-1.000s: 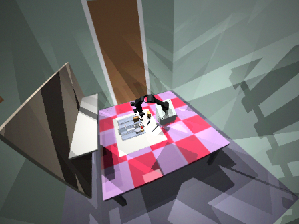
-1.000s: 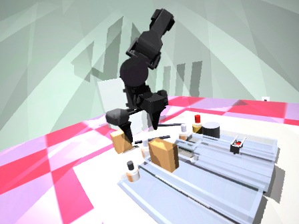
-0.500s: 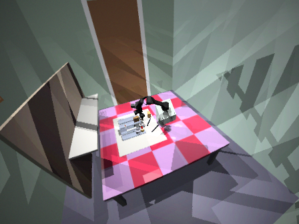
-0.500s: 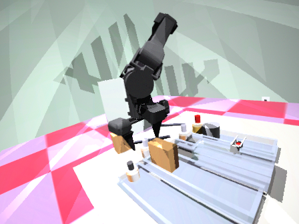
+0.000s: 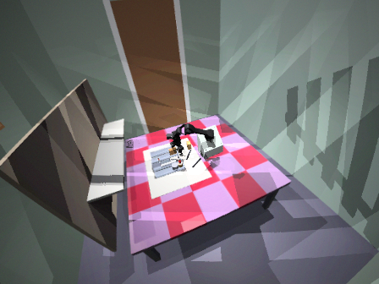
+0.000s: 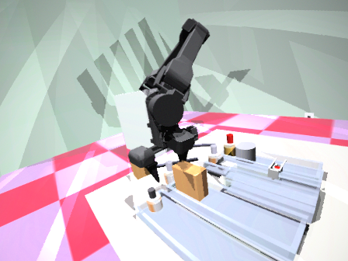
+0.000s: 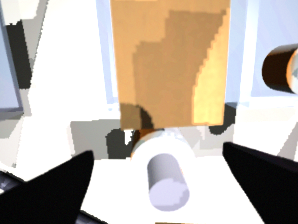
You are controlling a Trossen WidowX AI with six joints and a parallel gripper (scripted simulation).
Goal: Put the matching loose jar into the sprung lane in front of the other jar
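The pusher plate lies 16 cm ahead of my gripper tip, 8 cm to the left of it and 2 cm above it.
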